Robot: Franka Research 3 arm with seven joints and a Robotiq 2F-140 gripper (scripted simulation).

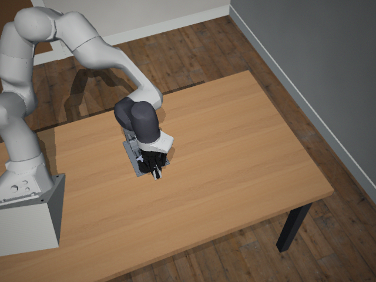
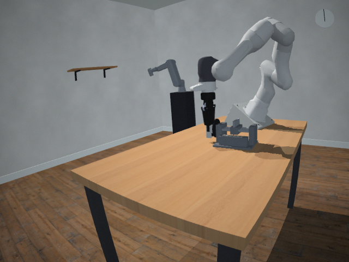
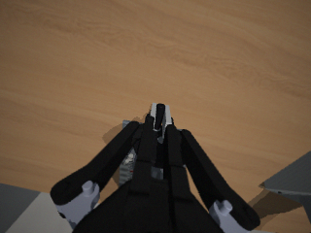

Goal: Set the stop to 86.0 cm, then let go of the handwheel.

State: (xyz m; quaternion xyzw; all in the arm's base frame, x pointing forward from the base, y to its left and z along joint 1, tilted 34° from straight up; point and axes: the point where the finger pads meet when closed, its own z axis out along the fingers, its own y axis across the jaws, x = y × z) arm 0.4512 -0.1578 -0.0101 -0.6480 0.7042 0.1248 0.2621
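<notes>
Right now my hand is 15 cm to the right of the sliding stop block and 3 cm below it. The rest, counted from my hand: black handwheel 2 cm to the left, 1 cm below.
</notes>
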